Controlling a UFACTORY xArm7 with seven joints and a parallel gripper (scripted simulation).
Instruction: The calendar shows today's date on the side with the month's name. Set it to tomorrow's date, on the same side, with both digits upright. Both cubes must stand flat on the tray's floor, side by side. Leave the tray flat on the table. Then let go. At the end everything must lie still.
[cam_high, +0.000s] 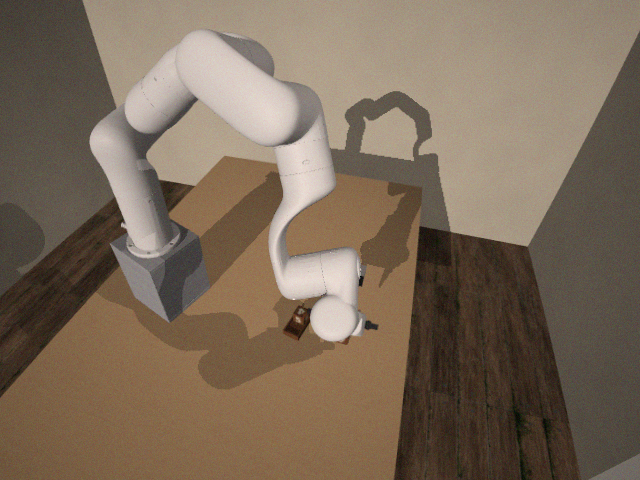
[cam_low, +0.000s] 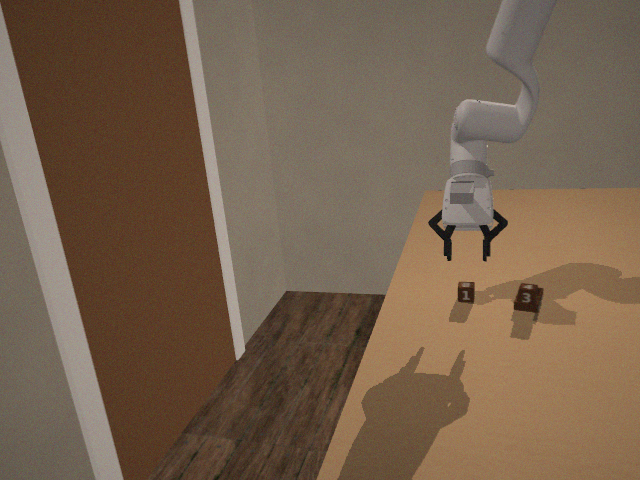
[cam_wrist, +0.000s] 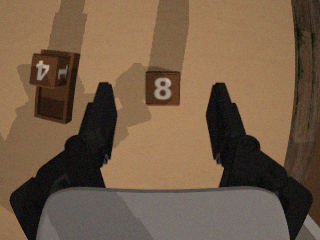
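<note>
Now: hand 80 mm above the digit cube and 10 mm to the right of it. From my hand the other things lie so: brown calendar tray (120 mm behind, 90 mm below).
</note>
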